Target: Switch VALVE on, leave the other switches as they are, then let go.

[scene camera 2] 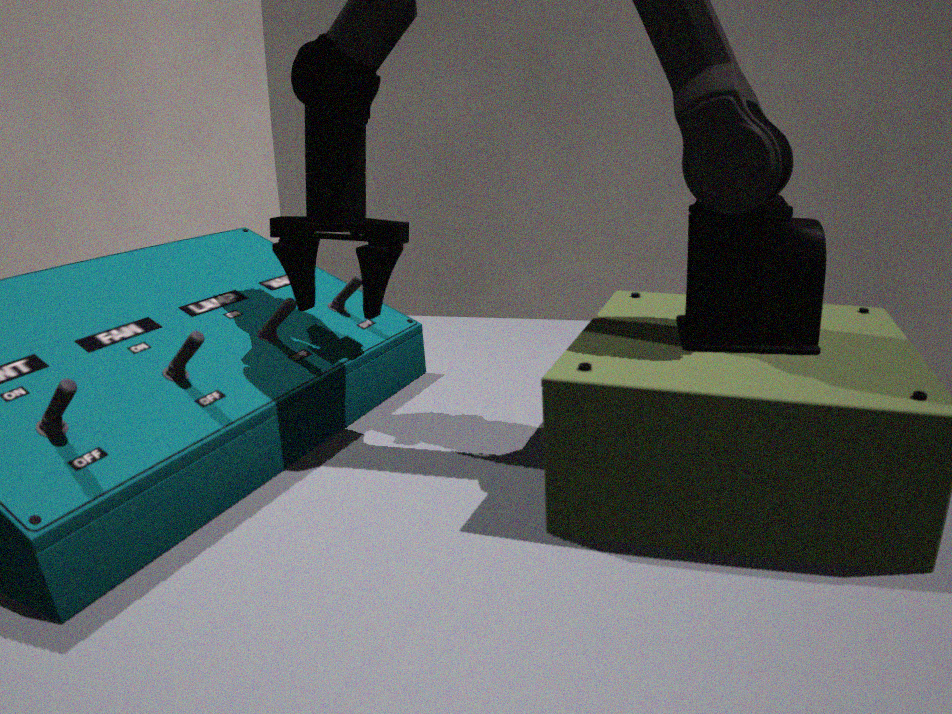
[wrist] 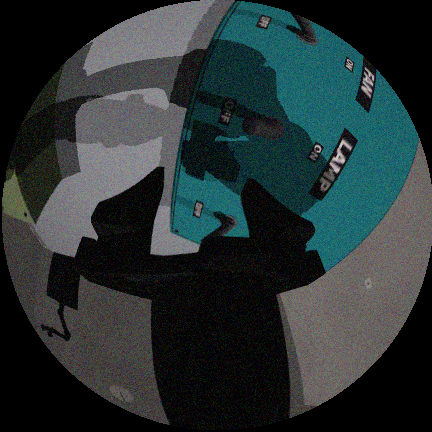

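The teal switch panel [scene camera 2: 161, 276] [wrist: 387, 145] slopes at the left of the scene view. Its farthest lever [scene camera 2: 346, 296] [wrist: 227, 223] leans toward its OFF side; the name label above it is partly hidden by a finger and not readable. My gripper [scene camera 2: 339, 312] [wrist: 204, 180] is open, pointing down over the far end of the panel. Its fingers appear on either side of that lever in both views, with no visible contact. The LAMP lever [scene camera 2: 276, 320] [wrist: 262, 127] and FAN lever [scene camera 2: 183, 358] [wrist: 305, 31] also lean toward OFF.
Another lever [scene camera 2: 57, 411], under a label ending in NT, leans toward OFF at the near end. The green base block [scene camera 2: 738, 468] [wrist: 14, 200] stands right of the panel and carries the arm. The arm's shadow falls around the LAMP lever. Walls stand behind.
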